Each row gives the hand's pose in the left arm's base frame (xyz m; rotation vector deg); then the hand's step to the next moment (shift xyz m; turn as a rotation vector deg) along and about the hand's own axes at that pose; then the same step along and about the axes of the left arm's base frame.
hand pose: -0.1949 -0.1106 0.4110 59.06 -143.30 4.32
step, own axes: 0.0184 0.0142 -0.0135 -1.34 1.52 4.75
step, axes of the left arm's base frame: -0.0163 0.0009 0.0213 -1.95 0.98 -4.68
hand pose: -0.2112 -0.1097 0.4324 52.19 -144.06 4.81
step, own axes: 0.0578 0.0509 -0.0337 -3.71 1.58 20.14
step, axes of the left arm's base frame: -0.0570 0.0125 0.0606 -6.58 -0.78 -19.44
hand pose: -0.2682 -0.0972 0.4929 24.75 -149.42 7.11
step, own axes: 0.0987 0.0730 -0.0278 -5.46 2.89 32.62
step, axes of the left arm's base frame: -0.0930 0.0460 0.0713 -11.22 -1.10 -31.23
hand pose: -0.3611 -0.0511 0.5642 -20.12 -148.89 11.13
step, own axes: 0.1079 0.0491 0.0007 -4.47 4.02 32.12
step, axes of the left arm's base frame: -0.0805 0.0775 0.0397 -11.55 0.29 -30.57
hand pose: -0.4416 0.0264 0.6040 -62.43 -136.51 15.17
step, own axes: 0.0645 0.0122 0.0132 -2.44 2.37 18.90
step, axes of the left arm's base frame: -0.0345 0.0569 0.0076 -6.90 0.32 -17.92
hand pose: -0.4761 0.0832 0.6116 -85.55 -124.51 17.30
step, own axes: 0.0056 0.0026 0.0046 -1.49 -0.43 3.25
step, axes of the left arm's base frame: -0.0018 0.0065 -0.0036 -1.56 -1.25 -3.00
